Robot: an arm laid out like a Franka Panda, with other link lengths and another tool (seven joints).
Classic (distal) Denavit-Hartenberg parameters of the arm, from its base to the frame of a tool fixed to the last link. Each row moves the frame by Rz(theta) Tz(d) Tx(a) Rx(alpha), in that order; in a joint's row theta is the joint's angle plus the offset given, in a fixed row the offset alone. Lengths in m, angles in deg.
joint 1: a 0  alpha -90  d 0.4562  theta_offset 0
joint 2: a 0  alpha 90  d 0  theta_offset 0
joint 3: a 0.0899  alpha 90  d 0.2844  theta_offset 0
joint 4: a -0.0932  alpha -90  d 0  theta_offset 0
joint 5: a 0  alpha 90  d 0.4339  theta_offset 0
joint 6: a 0.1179  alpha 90  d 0  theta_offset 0
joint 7: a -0.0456  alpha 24.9  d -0.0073  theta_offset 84
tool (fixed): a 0  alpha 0  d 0.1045  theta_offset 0
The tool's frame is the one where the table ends.
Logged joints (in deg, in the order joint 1, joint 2, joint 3, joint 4, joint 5, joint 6, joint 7), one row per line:
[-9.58, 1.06, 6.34, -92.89, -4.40, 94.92, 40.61]
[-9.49, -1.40, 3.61, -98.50, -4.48, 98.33, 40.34]
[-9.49, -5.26, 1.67, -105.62, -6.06, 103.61, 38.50]
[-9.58, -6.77, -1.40, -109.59, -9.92, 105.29, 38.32]
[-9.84, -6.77, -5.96, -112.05, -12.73, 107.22, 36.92]
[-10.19, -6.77, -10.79, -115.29, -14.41, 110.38, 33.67]
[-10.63, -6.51, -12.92, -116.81, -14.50, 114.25, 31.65]
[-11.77, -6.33, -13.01, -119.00, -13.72, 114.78, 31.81]
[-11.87, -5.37, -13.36, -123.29, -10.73, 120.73, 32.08]
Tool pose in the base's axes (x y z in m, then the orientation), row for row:
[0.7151, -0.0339, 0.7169, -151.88, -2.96, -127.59]
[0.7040, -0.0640, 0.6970, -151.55, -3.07, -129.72]
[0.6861, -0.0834, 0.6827, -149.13, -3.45, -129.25]
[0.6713, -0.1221, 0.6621, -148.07, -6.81, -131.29]
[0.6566, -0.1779, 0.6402, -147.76, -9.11, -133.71]
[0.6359, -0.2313, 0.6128, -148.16, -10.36, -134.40]
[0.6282, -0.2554, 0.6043, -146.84, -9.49, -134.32]
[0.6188, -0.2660, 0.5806, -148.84, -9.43, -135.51]
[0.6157, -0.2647, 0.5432, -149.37, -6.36, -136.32]
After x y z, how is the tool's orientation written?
As angles about the fixed x, y, z axes (roll, pitch, yaw), in degrees.
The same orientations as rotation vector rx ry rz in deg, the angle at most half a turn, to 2 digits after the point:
[-74.14, 148.21, -39.13]
[-71.53, 149.77, -39.98]
[-71.67, 147.92, -43.12]
[-71.17, 150.36, -47.43]
[-69.70, 153.20, -49.98]
[-69.77, 154.66, -50.56]
[-69.02, 153.18, -51.50]
[-67.89, 155.67, -49.12]
[-64.94, 155.17, -46.23]

